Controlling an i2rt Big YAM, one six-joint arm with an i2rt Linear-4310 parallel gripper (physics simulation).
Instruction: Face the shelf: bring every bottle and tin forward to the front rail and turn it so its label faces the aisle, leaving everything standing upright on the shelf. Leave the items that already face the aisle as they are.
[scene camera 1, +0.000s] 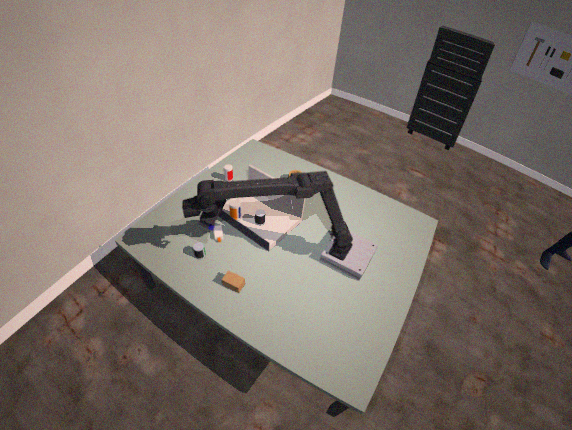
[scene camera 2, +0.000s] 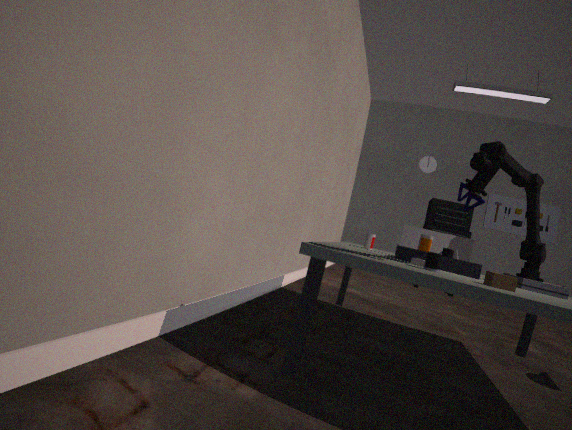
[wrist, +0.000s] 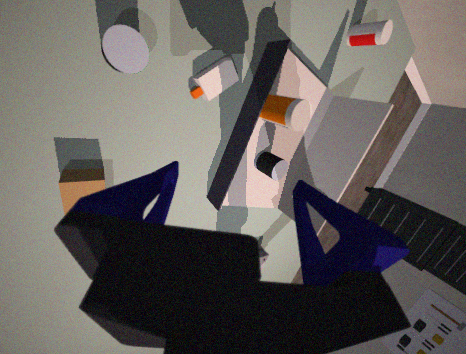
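Where they show: gripper, fingertip midpoint: (scene camera 2: 461, 205) (wrist: 238, 177); arm's base, link origin: (scene camera 1: 340, 249) (scene camera 2: 528, 279).
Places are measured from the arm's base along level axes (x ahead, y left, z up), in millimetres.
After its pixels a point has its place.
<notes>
My gripper (scene camera 2: 463, 205) {x 505, y 349, z 231 mm} (wrist: 238, 177) {x 505, y 349, z 231 mm} is open and empty, high above the table. On the tilted-looking pale shelf (scene camera 1: 285, 225) {x 326, y 10, z -16 mm} (wrist: 265, 195) {x 339, y -2, z -16 mm} with a dark front rail (scene camera 1: 250, 231) {x 441, y 171, z 6 mm} (scene camera 2: 465, 266) {x 386, y 177, z -10 mm} (wrist: 245, 130) {x 518, y 163, z -7 mm}, an orange bottle with a pale top (scene camera 1: 234, 212) {x 565, y 146, z 51 mm} (scene camera 2: 425, 243) {x 585, y 151, z 52 mm} (wrist: 280, 110) {x 579, y 151, z 63 mm} stands upright close behind the rail. A small black tin (scene camera 1: 260, 218) {x 434, y 91, z 40 mm} (scene camera 2: 448, 252) {x 457, y 97, z 36 mm} (wrist: 270, 164) {x 460, y 96, z 41 mm} stands upright with a gap to the rail. A blue patch shows on the bottle's right side in scene camera 1. Whether the labels face the aisle, I cannot tell.
Off the shelf stand a red-and-white bottle (scene camera 1: 228, 173) {x 845, y -133, z 11 mm} (scene camera 2: 371, 241) {x 851, y -128, z -1 mm} (wrist: 370, 34) {x 849, y -130, z 14 mm}, a white box with an orange end (scene camera 1: 218, 234) {x 581, y 267, z -25 mm} (wrist: 218, 80) {x 596, y 252, z -25 mm} and a dark tin (scene camera 1: 199, 251) {x 563, y 430, z 9 mm} (wrist: 125, 49) {x 583, y 416, z 17 mm}. A wooden block (scene camera 1: 233, 281) {x 326, y 458, z -4 mm} (scene camera 2: 501, 281) {x 345, y 480, z -28 mm} (wrist: 82, 195) {x 354, y 453, z -3 mm} lies nearer the table edge.
</notes>
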